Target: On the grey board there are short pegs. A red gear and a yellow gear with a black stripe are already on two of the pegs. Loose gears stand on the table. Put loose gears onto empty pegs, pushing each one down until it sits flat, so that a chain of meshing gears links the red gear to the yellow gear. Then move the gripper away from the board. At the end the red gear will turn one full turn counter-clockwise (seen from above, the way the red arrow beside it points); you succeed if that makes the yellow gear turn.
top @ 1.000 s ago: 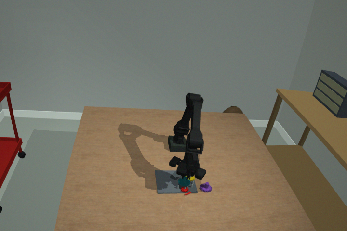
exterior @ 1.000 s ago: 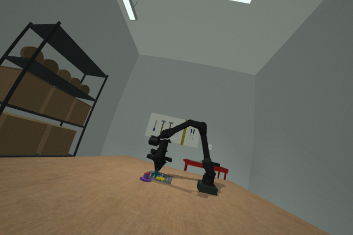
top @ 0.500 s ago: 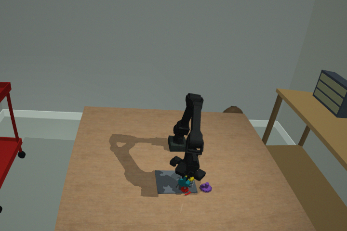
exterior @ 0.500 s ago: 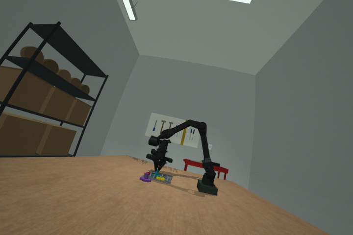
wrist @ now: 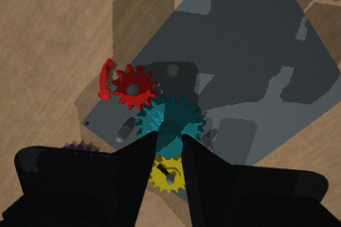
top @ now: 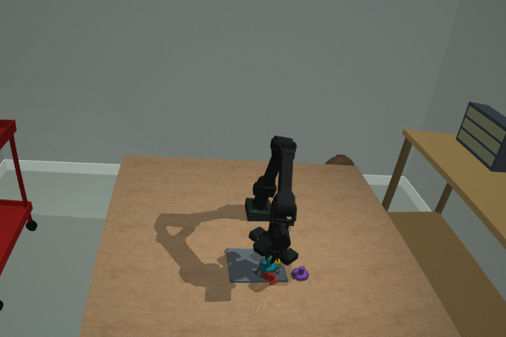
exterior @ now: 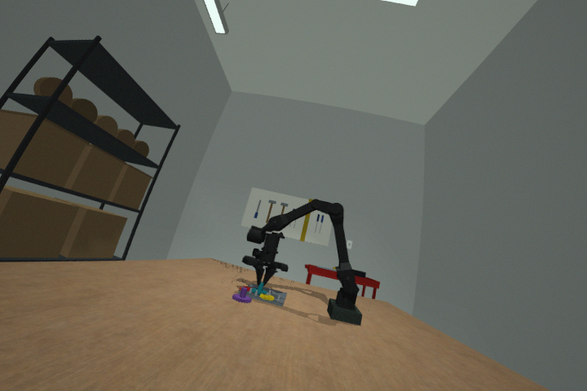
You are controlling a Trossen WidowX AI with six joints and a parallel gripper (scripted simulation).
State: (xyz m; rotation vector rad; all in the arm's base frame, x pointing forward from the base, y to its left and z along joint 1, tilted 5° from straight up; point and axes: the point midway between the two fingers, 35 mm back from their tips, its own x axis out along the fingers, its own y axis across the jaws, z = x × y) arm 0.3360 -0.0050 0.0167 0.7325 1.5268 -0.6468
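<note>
Now: the teal gear 1 cm below my gripper tip. Round my gripper tip: yellow gear 4 cm behind, 4 cm to the left, 2 cm below; then red gear 5 cm ahead, 2 cm below; then red arrow 7 cm ahead, 1 cm to the left, 3 cm below.
</note>
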